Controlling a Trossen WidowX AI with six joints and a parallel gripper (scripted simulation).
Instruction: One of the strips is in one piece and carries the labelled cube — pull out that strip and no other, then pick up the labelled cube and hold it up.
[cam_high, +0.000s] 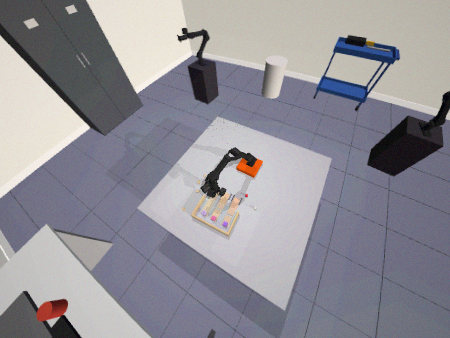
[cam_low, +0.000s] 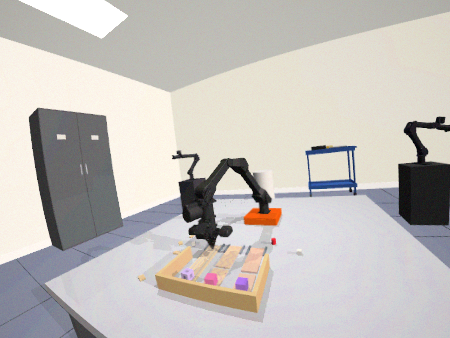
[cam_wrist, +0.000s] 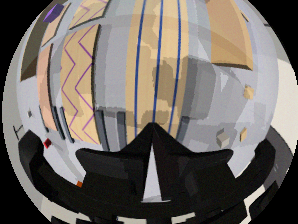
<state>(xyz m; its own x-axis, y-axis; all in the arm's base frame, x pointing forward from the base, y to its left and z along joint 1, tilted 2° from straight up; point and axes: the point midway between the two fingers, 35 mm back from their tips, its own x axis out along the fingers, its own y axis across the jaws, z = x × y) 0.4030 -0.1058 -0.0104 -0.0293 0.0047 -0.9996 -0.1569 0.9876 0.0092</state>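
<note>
The tan strip lies 90 mm ahead of my gripper tip and 10 mm to the left of it. Round my gripper tip: small red cube 120 mm behind, 240 mm to the left, 10 mm above.
</note>
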